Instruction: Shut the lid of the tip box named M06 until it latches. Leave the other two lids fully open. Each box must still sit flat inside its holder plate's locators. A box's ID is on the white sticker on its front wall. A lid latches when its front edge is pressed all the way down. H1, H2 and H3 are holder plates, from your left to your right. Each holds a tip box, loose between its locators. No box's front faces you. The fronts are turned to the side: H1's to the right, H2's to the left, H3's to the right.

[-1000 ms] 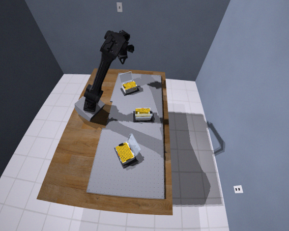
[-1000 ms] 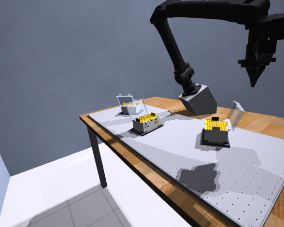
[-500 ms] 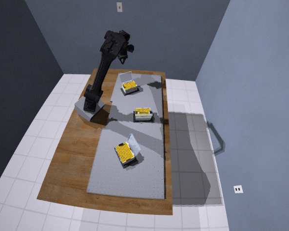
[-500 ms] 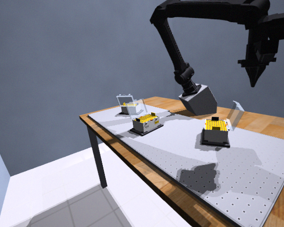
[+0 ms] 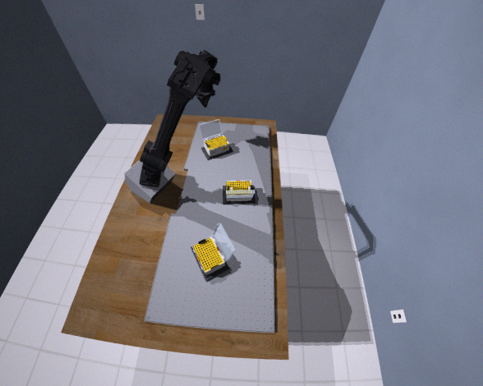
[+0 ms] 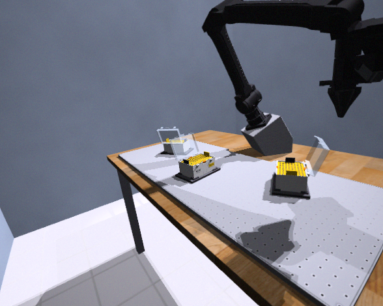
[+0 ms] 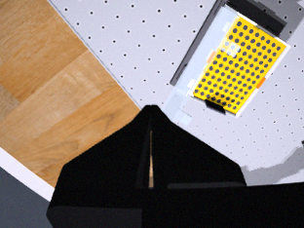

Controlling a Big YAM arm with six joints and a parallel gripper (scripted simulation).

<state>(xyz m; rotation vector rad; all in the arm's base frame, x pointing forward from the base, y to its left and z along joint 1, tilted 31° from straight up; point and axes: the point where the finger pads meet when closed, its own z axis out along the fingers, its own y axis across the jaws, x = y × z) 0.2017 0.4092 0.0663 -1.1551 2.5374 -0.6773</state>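
The lid lies 20 mm ahead of my hand, 50 mm to the right of it and 120 mm below it. Also, from my hand: yellow tip rack 40 mm ahead, 110 mm to the right, 160 mm below.
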